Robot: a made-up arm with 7 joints. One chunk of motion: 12 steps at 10 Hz.
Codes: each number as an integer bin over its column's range. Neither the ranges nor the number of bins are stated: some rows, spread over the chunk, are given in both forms.
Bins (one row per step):
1: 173 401 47 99 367 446 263
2: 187 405 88 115 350 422 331
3: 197 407 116 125 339 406 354
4: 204 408 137 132 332 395 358
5: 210 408 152 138 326 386 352
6: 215 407 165 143 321 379 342
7: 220 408 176 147 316 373 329
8: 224 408 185 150 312 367 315
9: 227 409 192 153 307 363 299
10: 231 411 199 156 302 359 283
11: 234 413 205 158 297 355 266
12: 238 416 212 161 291 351 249
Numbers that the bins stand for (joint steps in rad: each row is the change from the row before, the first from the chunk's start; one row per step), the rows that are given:
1: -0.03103 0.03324 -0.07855 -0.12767 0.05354 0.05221 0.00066
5: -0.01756 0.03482 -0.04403 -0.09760 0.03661 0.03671 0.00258
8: -0.01247 0.03482 -0.03318 -0.08834 0.03083 0.03180 0.00178
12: -0.00737 0.03662 -0.02430 -0.07986 0.02216 0.02767 0.00036
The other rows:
2: -0.02593 0.03414 -0.06507 -0.11533 0.04652 0.04601 0.00213
3: -0.02229 0.03459 -0.05586 -0.10762 0.04198 0.04188 0.00262
4: -0.01975 0.03482 -0.04896 -0.10222 0.03909 0.03904 0.00271
6: -0.01574 0.03459 -0.03975 -0.09374 0.03455 0.03490 0.00236
7: -0.01392 0.03482 -0.03614 -0.09066 0.03248 0.03335 0.00208
9: -0.01137 0.03505 -0.03088 -0.08603 0.02877 0.03077 0.00144
10: -0.00992 0.03550 -0.02858 -0.08372 0.02670 0.02974 0.00109
11: -0.00883 0.03595 -0.02660 -0.08218 0.02464 0.02870 0.00073

